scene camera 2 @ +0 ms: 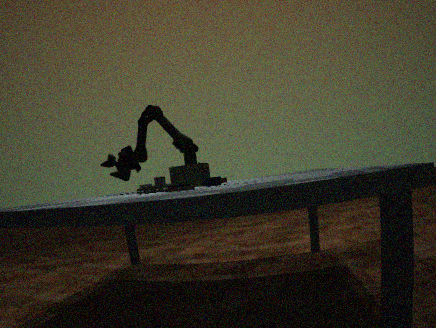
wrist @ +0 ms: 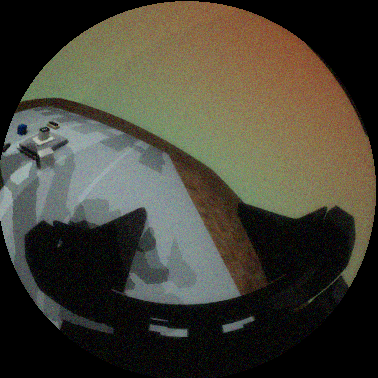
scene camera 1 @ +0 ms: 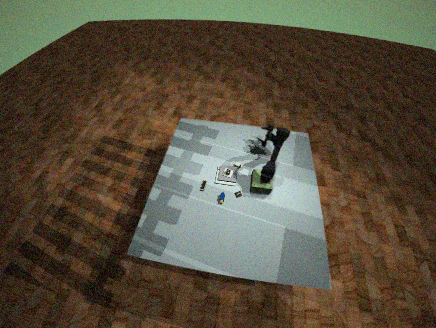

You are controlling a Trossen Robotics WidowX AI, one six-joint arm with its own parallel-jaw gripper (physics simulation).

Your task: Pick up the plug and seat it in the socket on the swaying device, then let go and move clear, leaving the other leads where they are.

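Note:
The device (scene camera 1: pixel 220 181) (wrist: pixel 30 145) is a flat, pale-edged square with a small raised socket block (scene camera 1: pixel 228 172) (wrist: pixel 44 131) on top. A small grey-and-dark piece (scene camera 1: pixel 237 166) (wrist: pixel 46 157) is at its edge. A blue piece with a yellow end (scene camera 1: pixel 221 198), also at the left of the wrist view (wrist: pixel 22 129), a narrow dark piece (scene camera 1: pixel 202 185) (wrist: pixel 53 125) and a small dark piece (scene camera 1: pixel 238 194) lie around it. I cannot tell which is the plug. My gripper (scene camera 1: pixel 266 136) (scene camera 2: pixel 108 169) (wrist: pixel 192 210) is open and empty, raised above the table, apart from these pieces.
The arm's green base (scene camera 1: pixel 261 187) stands beside the device on the pale table (scene camera 1: pixel 240 240) (scene camera 2: pixel 280 183). The table's edge and the brown floor (wrist: pixel 215 225) show beyond the fingers in the wrist view. Patchy shadows cross the table.

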